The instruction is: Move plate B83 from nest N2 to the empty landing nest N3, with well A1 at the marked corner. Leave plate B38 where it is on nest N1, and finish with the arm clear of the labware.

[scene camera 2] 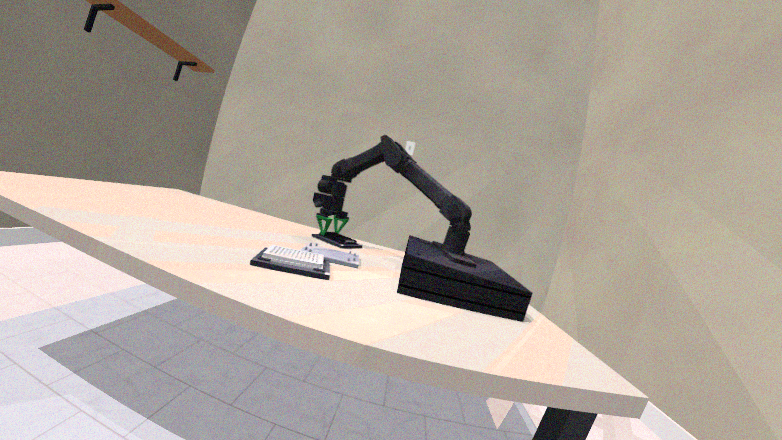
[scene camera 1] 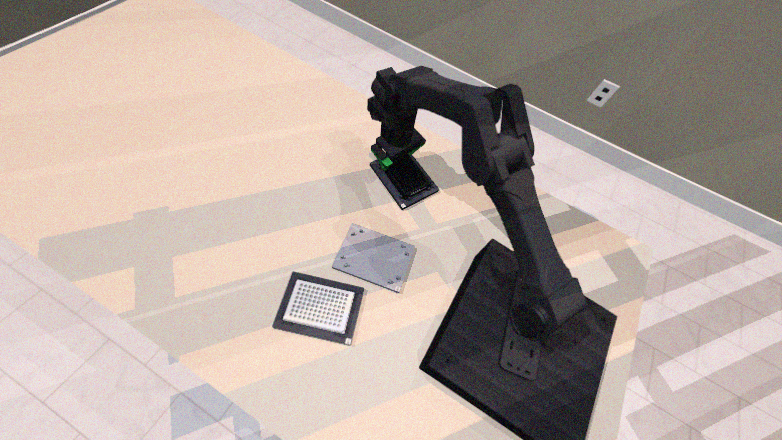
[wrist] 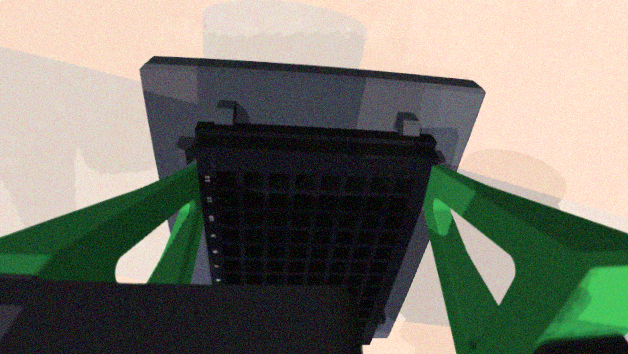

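Note:
A black well plate (scene camera 1: 411, 176) (scene camera 2: 343, 239) (wrist: 310, 210) lies flat in a dark nest (scene camera 1: 389, 187) (wrist: 300, 92). My gripper (scene camera 1: 401, 157) (scene camera 2: 331, 233) (wrist: 314, 177) points down over it, its green fingers against the plate's two long sides, shut on it. The plate still sits between the nest's small posts. An empty grey nest (scene camera 1: 377, 257) (scene camera 2: 341, 257) with small posts and a white corner mark lies in the middle. A white well plate (scene camera 1: 318, 306) (scene camera 2: 295, 255) sits in another dark nest (scene camera 1: 356, 311) (scene camera 2: 289, 268). Plate and nest labels are not legible.
The arm's black base block (scene camera 1: 464, 350) (scene camera 2: 464, 284) stands on the table (scene camera 2: 371, 328), to the right of the nests in the scene views. The white plate's nest lies close to the empty nest. A wall shelf (scene camera 2: 153, 32) shows high at the upper left.

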